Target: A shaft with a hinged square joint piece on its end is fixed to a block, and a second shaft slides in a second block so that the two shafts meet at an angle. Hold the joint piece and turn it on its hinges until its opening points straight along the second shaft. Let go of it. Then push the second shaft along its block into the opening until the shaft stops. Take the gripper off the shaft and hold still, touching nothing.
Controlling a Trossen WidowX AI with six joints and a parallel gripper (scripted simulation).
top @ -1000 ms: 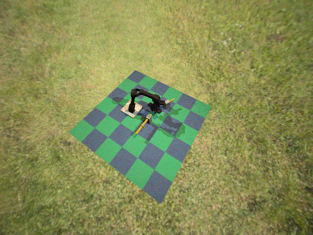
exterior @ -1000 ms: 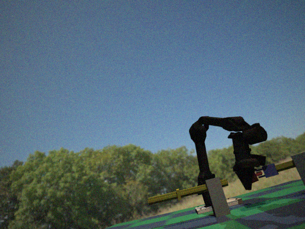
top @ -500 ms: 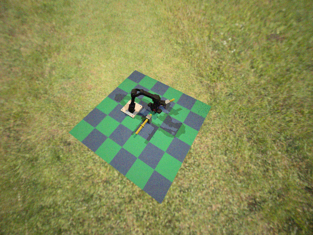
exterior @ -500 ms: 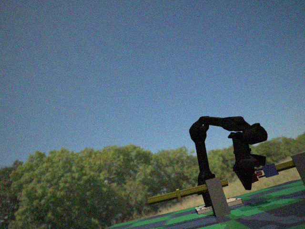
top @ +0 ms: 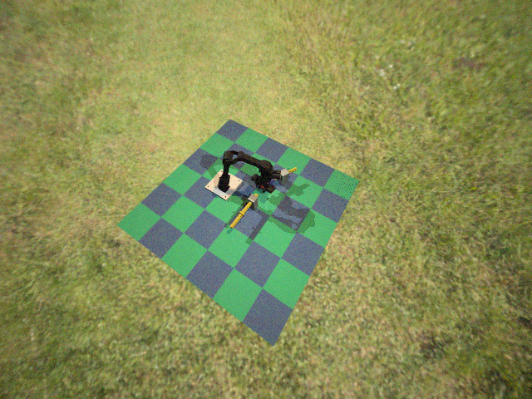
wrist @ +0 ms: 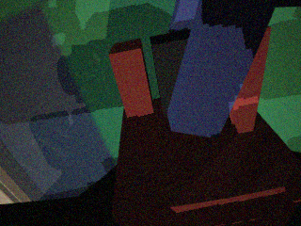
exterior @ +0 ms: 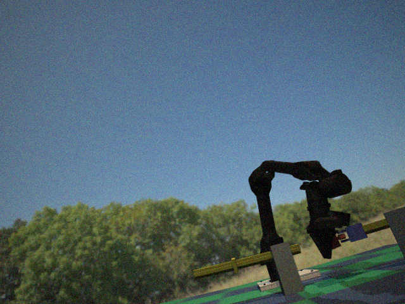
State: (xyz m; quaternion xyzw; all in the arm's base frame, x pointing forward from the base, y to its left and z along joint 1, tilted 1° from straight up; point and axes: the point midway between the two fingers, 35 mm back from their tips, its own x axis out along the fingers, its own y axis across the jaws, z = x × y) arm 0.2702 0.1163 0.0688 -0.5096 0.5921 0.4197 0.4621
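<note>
The red square joint piece is 3 cm to the left of my gripper tip and 4 cm above it.
</note>
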